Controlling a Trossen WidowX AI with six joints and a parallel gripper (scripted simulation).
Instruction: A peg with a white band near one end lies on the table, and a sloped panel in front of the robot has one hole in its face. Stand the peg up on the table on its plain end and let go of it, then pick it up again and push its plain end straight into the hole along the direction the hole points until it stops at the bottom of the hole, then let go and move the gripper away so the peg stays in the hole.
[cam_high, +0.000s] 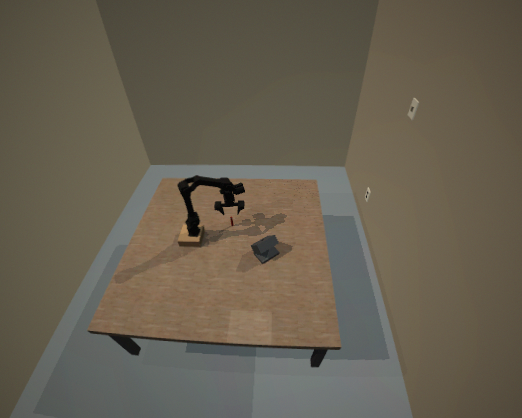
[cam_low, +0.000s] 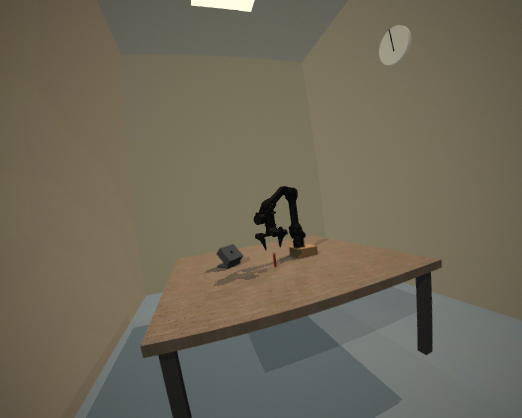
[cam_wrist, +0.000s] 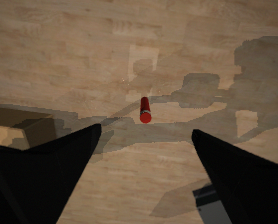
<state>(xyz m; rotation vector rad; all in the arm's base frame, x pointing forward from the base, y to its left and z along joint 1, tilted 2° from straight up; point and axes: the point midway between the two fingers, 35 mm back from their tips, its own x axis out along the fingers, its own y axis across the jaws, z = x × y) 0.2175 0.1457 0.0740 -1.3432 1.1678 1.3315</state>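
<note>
Now: the red peg 5 cm below my gripper tip. Also, from my gripper tip: dark grey sloped panel: 25 cm ahead, 19 cm to the right, 4 cm below.
</note>
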